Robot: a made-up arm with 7 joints.
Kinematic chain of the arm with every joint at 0, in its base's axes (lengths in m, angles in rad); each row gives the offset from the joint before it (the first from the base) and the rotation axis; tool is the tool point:
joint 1: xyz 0 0 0 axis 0 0.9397 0.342
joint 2: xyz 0 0 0 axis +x
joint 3: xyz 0 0 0 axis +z
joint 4: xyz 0.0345 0 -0.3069 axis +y
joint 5: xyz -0.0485 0 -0.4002 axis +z
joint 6: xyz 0 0 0 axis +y
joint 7: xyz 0 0 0 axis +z
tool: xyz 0 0 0
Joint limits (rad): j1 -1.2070..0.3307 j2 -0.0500..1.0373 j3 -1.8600..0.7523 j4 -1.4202..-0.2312 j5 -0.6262..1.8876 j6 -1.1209..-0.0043 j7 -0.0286..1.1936
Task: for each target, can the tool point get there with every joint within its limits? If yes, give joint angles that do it. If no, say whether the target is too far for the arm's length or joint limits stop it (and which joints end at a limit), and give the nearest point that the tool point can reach.
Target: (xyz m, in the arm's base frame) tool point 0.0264 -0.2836 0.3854
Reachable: no: joint limits stop it (at a limit: joint 1, joint 2, joint 4) | nearest point 0.4389 -0.3754 0.1317 | short by 0.493 m
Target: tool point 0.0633 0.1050 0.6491
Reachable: no: joint limits stop it (at a limit: joint 1, joint 2, joint 4) | nearest point 0.2976 0.3136 0.4050 | short by 0.398 m
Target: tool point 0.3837 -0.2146 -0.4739
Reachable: yes | joints -0.5786 0.3249 -1.2469 -1.1053 0.6597 -0.1078 0.4431
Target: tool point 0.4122 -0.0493 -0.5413
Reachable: yes | joints -0.2278 0.0319 -0.1418 -0.8182 0.8497 -0.2967 1.0171
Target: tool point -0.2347 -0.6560 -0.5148
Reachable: no: too far | nearest point -0.1806 -0.4235 -0.4274 | short by 0.254 m
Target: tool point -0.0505 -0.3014 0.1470
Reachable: no: joint limits stop it (at a limit: joint 1, joint 2, joint 4) | nearest point 0.3286 -0.4927 -0.0165 | short by 0.455 m
